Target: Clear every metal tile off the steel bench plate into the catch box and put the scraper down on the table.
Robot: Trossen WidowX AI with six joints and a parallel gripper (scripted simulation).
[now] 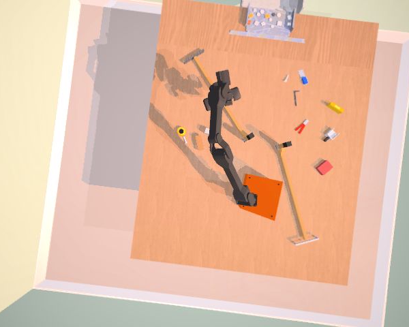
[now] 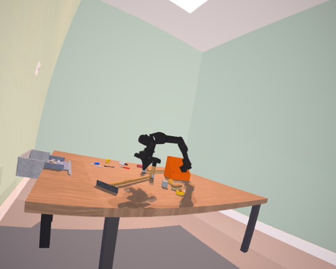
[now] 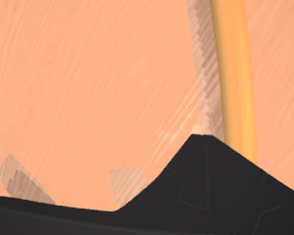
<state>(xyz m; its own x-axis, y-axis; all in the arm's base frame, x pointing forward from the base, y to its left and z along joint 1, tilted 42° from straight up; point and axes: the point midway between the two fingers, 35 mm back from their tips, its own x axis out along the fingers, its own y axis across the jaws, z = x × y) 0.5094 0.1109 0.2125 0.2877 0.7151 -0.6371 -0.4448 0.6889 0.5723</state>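
The long scraper lies 40 mm ahead of my gripper tip, 30 mm below it and 10 mm to the right of it. From my gripper tip the other things lie so: wooden block: 230 mm behind, 90 mm to the left, 80 mm below; then grey square piece: 170 mm behind, 70 mm below, 40 mm to the left; then tape measure: 200 mm to the left, 170 mm behind, 80 mm below.
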